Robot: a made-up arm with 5 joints.
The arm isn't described. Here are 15 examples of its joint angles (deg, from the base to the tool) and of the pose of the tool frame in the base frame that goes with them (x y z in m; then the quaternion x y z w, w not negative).
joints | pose
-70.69 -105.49 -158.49 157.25 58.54 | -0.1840 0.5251 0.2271 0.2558 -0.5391 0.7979 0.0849
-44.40 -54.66 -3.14 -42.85 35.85 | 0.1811 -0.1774 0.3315 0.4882 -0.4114 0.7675 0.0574
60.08 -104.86 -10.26 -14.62 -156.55 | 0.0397 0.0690 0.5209 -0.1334 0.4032 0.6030 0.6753
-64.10 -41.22 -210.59 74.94 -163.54 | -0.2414 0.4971 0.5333 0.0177 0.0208 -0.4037 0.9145
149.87 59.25 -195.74 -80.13 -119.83 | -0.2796 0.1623 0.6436 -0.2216 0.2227 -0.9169 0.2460
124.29 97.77 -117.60 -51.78 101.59 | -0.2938 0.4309 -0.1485 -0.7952 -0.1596 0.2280 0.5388
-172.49 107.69 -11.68 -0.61 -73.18 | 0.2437 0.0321 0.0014 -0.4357 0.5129 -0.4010 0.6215
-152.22 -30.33 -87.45 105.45 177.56 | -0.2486 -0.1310 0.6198 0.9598 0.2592 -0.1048 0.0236
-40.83 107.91 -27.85 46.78 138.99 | -0.1779 0.1537 -0.0500 0.0007 -0.4474 -0.5858 0.6758
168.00 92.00 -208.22 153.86 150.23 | -0.5156 0.1096 0.2990 0.9352 0.1462 0.3014 0.1150
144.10 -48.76 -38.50 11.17 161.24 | -0.2531 0.1832 0.5054 -0.7787 0.1174 0.5475 0.2829
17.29 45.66 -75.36 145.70 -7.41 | 0.3419 0.1064 0.0460 0.5177 0.1133 -0.8449 0.0730
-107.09 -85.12 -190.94 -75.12 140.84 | 0.1586 0.5157 0.0693 -0.5570 -0.8269 -0.0736 0.0223
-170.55 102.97 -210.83 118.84 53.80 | -0.5799 -0.0965 0.2212 0.3757 0.9218 0.0502 0.0815
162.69 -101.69 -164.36 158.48 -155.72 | 0.5314 -0.1656 0.2302 0.5523 -0.2098 -0.8053 0.0490
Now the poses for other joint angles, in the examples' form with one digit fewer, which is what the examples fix.
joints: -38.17 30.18 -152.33 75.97 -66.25
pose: 0.409 -0.322 0.649 0.892 0.223 0.240 0.310
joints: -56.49 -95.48 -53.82 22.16 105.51
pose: -0.054 0.081 0.686 -0.070 0.440 -0.815 0.371
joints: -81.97 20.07 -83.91 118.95 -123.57
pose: 0.064 -0.456 0.237 -0.829 -0.315 -0.102 0.451
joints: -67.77 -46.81 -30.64 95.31 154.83
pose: 0.102 -0.249 0.315 -0.359 -0.920 -0.113 0.107
